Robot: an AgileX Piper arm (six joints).
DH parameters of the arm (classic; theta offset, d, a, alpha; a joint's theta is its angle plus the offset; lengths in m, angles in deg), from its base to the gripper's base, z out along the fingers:
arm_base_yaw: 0 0.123 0 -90
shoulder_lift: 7.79 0 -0.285 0
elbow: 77.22 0 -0.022 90
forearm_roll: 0 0.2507 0 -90
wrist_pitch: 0 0 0 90
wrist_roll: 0 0.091 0 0
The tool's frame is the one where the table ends.
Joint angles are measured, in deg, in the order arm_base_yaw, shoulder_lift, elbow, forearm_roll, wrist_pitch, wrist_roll. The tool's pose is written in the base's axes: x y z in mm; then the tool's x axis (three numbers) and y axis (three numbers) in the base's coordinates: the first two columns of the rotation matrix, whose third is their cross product. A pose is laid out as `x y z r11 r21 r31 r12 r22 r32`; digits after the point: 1 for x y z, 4 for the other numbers.
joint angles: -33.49, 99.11, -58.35, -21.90, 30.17, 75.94
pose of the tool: 272.6 -200.8 186.6 0.0994 0.9195 -0.3803 0.9620 0.0088 0.2729
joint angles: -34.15, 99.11, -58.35, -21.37, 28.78, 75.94
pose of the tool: 272.4 -204.1 187.3 0.1181 0.9177 -0.3793 0.9547 0.0001 0.2976
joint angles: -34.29, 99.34, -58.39, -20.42, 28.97, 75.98
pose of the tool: 272.2 -204.2 185.8 0.1315 0.9213 -0.3659 0.9539 -0.0172 0.2995
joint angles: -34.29, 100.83, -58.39, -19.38, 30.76, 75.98
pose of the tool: 271.2 -203.6 175.7 0.1350 0.9321 -0.3362 0.9648 -0.0464 0.2588
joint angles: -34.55, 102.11, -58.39, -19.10, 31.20, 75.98
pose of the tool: 270.6 -205.1 167.8 0.1364 0.9369 -0.3219 0.9700 -0.0603 0.2355
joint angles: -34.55, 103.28, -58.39, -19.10, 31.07, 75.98
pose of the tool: 271.5 -205.6 161.0 0.1311 0.9404 -0.3138 0.9734 -0.0622 0.2204
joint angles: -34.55, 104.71, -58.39, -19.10, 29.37, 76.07
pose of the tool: 274.7 -206.9 153.2 0.1276 0.9423 -0.3094 0.9723 -0.0572 0.2267
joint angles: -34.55, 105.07, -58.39, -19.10, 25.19, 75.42
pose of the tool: 280.8 -208.8 153.2 0.1191 0.9379 -0.3260 0.9590 -0.0236 0.2825
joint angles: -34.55, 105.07, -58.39, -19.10, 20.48, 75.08
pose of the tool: 287.5 -210.6 156.1 0.1196 0.9304 -0.3464 0.9363 0.0103 0.3510
